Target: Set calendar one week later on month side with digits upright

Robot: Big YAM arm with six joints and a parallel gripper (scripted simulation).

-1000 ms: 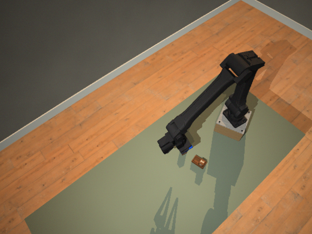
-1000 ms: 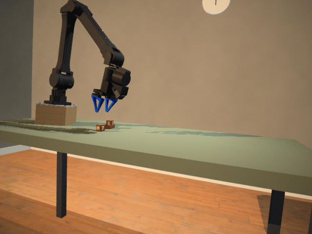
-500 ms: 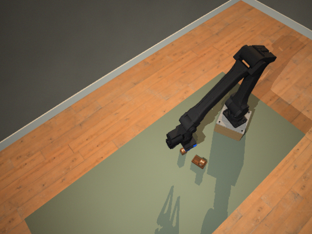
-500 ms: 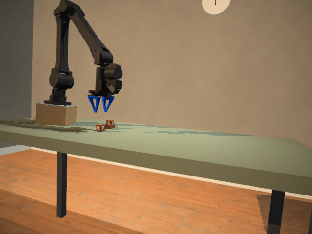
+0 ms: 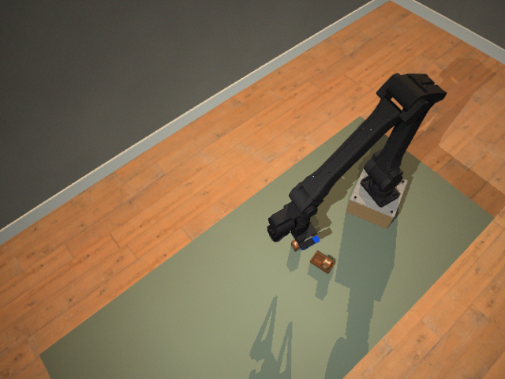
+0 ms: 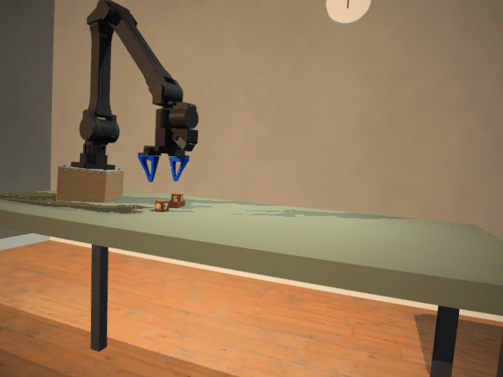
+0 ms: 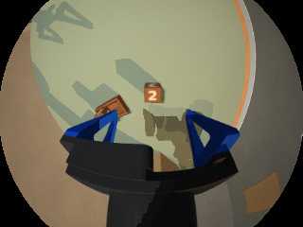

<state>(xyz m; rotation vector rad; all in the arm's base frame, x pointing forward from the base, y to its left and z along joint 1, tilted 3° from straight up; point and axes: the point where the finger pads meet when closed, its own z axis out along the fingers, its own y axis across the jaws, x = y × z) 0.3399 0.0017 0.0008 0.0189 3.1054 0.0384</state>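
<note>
My gripper is now 8 cm above the brown digit cube. From my hand the other things lie so: brown tray (10 cm to the left, 9 cm below, 4 cm behind).
</note>
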